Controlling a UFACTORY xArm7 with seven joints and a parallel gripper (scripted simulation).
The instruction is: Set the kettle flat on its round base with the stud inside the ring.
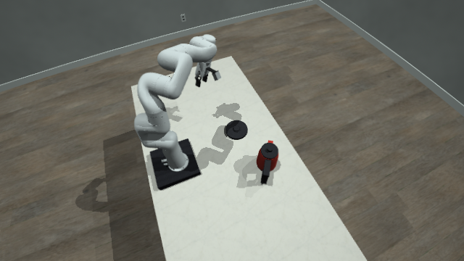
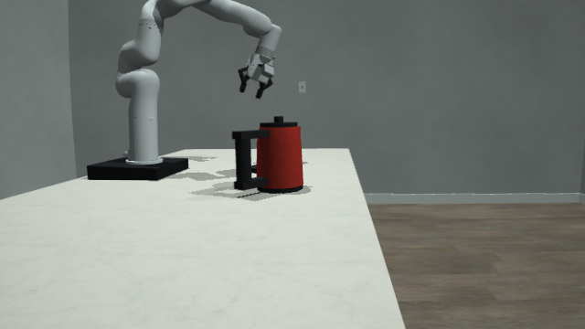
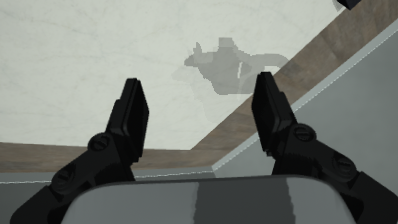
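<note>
My gripper is now 280 mm short of the red kettle, 530 mm to the left of it and 190 mm above it. Round my hand: round black base (170 mm ahead, 220 mm to the right, 270 mm below).
</note>
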